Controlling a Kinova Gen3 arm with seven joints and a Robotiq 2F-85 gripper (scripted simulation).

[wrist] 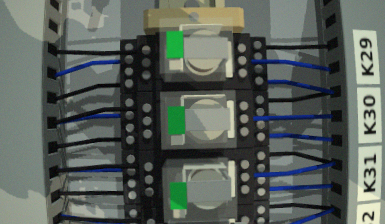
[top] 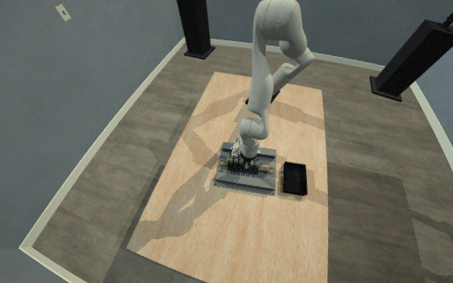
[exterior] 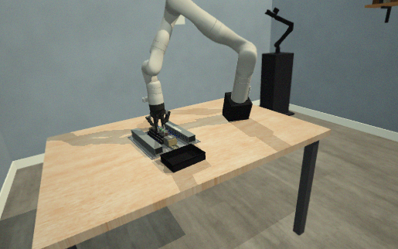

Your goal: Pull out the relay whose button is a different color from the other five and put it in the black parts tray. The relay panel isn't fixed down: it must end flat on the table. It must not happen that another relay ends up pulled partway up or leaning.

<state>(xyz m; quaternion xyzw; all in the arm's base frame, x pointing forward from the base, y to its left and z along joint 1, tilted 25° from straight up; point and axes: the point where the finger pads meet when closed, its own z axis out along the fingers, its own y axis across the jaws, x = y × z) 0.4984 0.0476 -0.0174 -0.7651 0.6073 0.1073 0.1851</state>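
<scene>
Right now my hand is 1 cm to the right of the grey relay panel and 4 cm above it. Round my hand: black parts tray (3 cm behind, 26 cm to the left, 4 cm below).
</scene>
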